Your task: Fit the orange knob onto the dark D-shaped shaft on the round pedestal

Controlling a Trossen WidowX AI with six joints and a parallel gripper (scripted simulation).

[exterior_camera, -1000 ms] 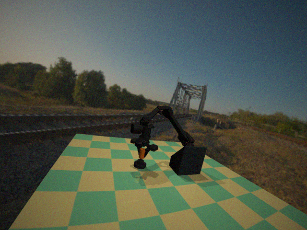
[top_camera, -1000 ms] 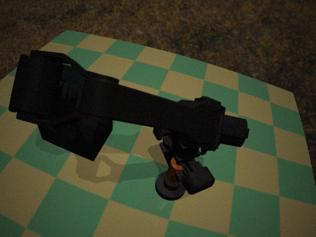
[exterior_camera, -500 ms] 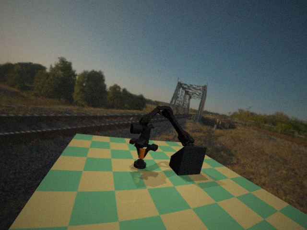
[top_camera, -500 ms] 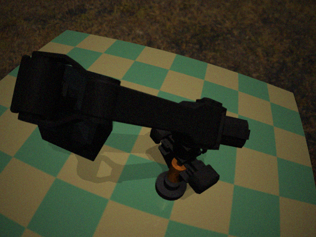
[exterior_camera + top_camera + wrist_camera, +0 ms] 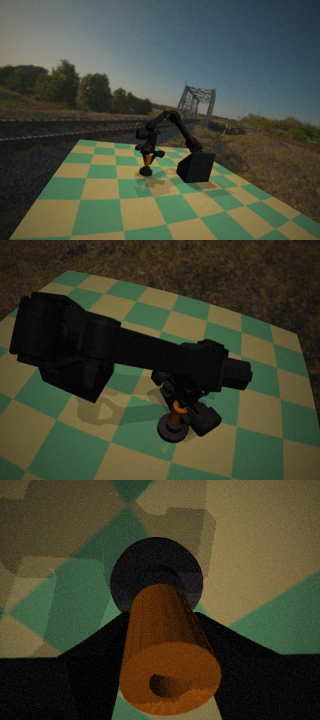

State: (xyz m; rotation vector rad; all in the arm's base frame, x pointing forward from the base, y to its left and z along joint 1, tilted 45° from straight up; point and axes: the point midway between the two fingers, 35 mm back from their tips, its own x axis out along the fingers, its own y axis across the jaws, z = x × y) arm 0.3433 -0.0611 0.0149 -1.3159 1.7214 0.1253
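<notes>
Now: the orange knob 2 cm above my gripper tip. From my gripper tip the other things lie so: dark round pedestal: 4 cm below.
</notes>
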